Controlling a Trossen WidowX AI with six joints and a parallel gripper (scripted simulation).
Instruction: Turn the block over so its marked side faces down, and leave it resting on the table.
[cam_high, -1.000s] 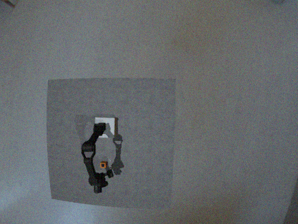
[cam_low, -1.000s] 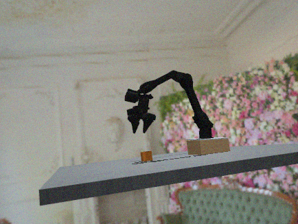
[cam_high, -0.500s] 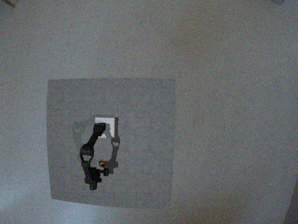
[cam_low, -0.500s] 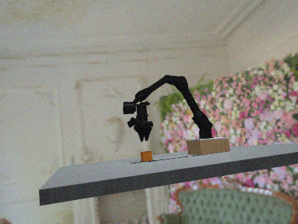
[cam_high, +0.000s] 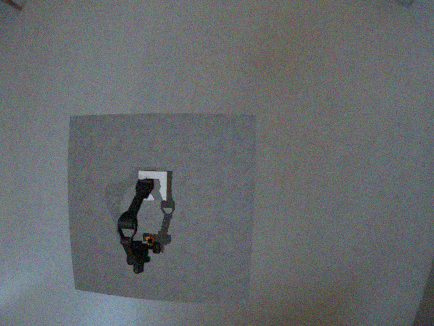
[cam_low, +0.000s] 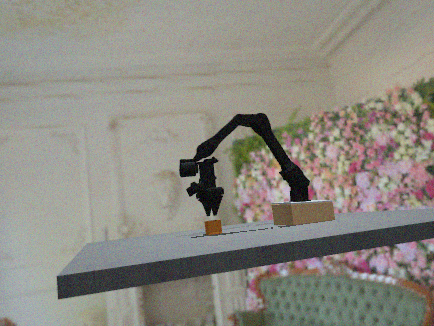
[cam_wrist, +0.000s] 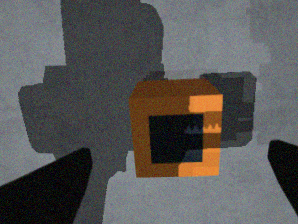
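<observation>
The orange block lies 30 mm below my gripper tip.
</observation>
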